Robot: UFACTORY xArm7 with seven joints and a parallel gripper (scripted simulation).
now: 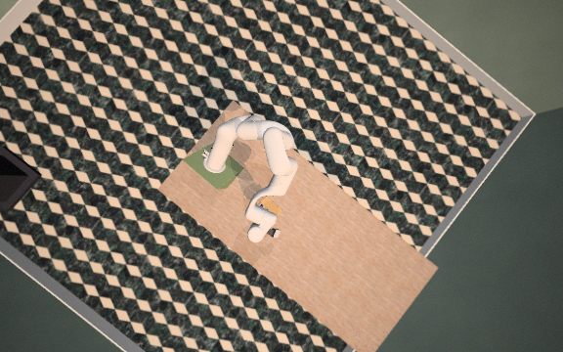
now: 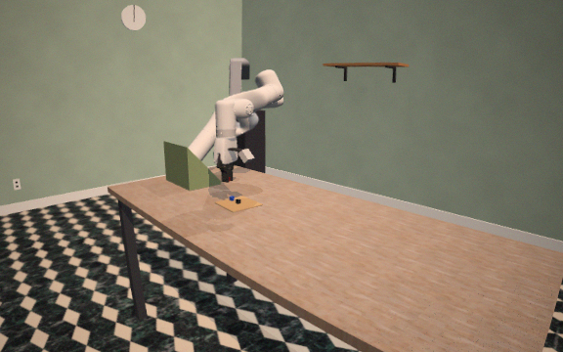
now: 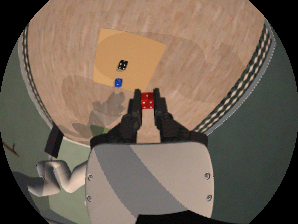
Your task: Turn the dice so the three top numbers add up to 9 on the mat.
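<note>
My hand is 11 cm above the black die and 5 cm to the right of it. From my hand the other things lie so: blue die (11 cm below, 6 cm to the left, 5 cm behind); then tan mat (12 cm below, 5 cm to the left); then red die (1 cm below).
</note>
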